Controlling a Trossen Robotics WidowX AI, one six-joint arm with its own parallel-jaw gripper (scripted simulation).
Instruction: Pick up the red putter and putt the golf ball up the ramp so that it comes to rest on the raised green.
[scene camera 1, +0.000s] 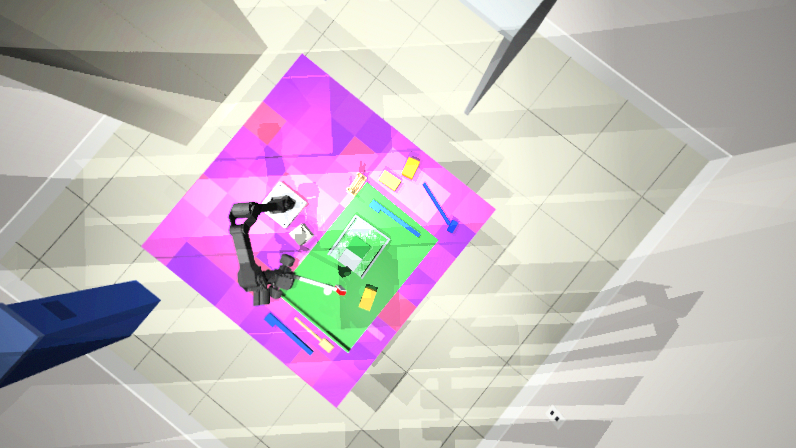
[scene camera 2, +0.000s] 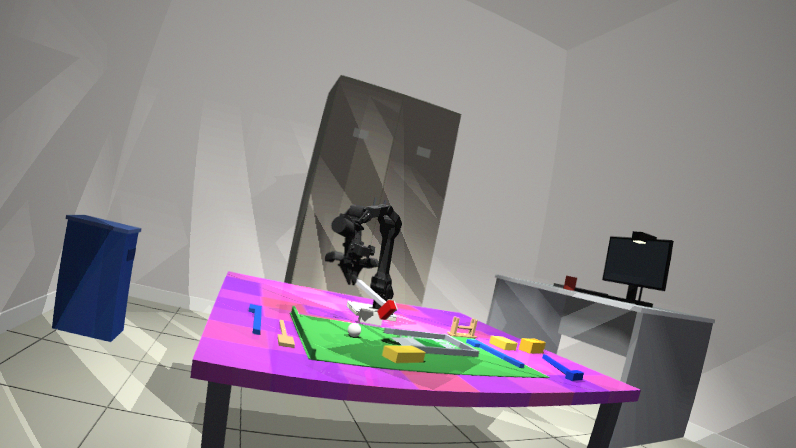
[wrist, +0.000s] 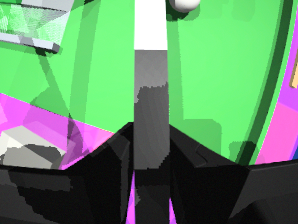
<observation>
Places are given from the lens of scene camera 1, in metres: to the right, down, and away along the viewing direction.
gripper (scene camera 1: 294, 274): -0.48, 0.23, 1.15
green mat (scene camera 1: 341, 315): -0.29, 0.47, 1.28
</observation>
